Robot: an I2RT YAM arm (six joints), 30 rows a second.
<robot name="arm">
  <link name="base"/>
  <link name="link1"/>
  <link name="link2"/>
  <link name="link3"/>
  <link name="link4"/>
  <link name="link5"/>
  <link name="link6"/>
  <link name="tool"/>
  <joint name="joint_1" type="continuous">
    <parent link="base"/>
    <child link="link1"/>
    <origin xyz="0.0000 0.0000 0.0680" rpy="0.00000 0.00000 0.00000"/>
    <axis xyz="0 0 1"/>
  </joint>
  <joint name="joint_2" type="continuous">
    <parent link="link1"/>
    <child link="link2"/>
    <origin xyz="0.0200 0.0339 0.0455" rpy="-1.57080 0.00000 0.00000"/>
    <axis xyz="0 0 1"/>
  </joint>
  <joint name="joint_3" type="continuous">
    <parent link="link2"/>
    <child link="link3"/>
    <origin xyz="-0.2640 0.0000 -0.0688" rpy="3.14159 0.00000 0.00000"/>
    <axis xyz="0 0 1"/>
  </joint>
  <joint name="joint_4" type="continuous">
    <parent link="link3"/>
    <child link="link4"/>
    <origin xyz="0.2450 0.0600 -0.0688" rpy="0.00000 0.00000 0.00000"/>
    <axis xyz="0 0 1"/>
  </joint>
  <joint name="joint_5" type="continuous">
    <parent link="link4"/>
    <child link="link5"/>
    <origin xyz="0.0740 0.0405 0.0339" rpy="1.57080 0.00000 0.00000"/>
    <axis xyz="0 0 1"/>
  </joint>
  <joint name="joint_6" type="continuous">
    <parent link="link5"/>
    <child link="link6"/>
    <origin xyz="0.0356 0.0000 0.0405" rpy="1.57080 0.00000 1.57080"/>
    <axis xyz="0 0 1"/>
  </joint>
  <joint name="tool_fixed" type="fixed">
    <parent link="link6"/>
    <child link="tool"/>
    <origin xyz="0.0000 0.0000 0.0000" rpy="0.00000 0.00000 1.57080"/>
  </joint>
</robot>
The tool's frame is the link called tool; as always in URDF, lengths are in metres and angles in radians. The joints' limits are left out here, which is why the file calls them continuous.
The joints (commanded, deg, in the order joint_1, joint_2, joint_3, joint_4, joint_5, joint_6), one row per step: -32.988, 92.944, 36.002, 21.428, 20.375, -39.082; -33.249, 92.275, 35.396, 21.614, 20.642, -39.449; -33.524, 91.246, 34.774, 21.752, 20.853, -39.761; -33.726, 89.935, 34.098, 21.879, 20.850, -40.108; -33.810, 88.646, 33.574, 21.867, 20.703, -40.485; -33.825, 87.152, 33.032, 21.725, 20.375, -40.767; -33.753, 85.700, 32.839, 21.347, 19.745, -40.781; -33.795, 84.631, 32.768, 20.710, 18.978, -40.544; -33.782, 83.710, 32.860, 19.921, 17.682, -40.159; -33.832, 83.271, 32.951, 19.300, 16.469, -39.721; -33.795, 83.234, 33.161, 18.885, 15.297, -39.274; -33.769, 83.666, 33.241, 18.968, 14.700, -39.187; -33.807, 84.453, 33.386, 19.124, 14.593, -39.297; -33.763, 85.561, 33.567, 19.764, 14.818, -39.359; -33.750, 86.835, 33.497, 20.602, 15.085, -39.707; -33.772, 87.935, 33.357, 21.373, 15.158, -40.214
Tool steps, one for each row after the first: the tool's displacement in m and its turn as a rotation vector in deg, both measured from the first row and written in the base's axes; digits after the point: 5 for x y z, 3 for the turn. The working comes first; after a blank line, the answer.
Tool pose at each row, in the base's axes (x y z in m, rotation vector in deg; the steps are taken from these numbers as rounded here): 0.24899, -0.17640, 0.14217, 5.297, 135.461, -60.503; 0.24587, -0.17620, 0.14293, 5.403, 135.399, -61.178; 0.24247, -0.17584, 0.14525, 5.625, 135.005, -61.895; 0.23907, -0.17483, 0.14855, 5.634, 134.342, -62.462; 0.23645, -0.17350, 0.15215, 5.374, 133.649, -62.838; 0.23381, -0.17159, 0.15630, 5.037, 132.823, -62.977; 0.23245, -0.16980, 0.16148, 4.720, 131.775, -62.668; 0.23118, -0.16866, 0.16500, 4.607, 131.201, -61.947; 0.23075, -0.16738, 0.16833, 4.214, 130.623, -60.540; 0.23058, -0.16670, 0.16971, 3.948, 130.387, -59.091; 0.23148, -0.16624, 0.17019, 3.612, 130.218, -57.600; 0.23248, -0.16632, 0.16868, 3.246, 130.355, -56.829; 0.23360, -0.16722, 0.16601, 3.015, 130.870, -56.587; 0.23554, -0.16841, 0.16279, 2.990, 131.220, -56.698; 0.23681, -0.16938, 0.15779, 2.661, 131.878, -56.915; 0.23759, -0.17008, 0.15311, 2.067, 132.503, -57.046

-0.00312, 0.00020, 0.00076, -0.430, 0.137, -0.280; -0.00652, 0.00056, 0.00308, -0.969, -0.028, -0.562; -0.00992, 0.00157, 0.00638, -1.543, -0.415, -0.582; -0.01254, 0.00290, 0.00998, -2.061, -0.818, -0.351; -0.01518, 0.00481, 0.01413, -2.488, -1.393, 0.045; -0.01654, 0.00660, 0.01931, -2.700, -2.313, 0.641; -0.01781, 0.00774, 0.02283, -2.449, -3.019, 1.117; -0.01824, 0.00902, 0.02616, -1.809, -3.877, 2.018; -0.01841, 0.00970, 0.02754, -0.997, -4.482, 2.756; -0.01751, 0.01016, 0.02802, -0.144, -5.013, 3.537; -0.01651, 0.01008, 0.02651, 0.332, -5.035, 4.009; -0.01539, 0.00918, 0.02384, 0.610, -4.598, 4.105; -0.01345, 0.00799, 0.02062, 0.644, -4.253, 3.987; -0.01218, 0.00702, 0.01562, 0.644, -3.521, 3.952; -0.01140, 0.00632, 0.01094, 0.636, -2.768, 4.131
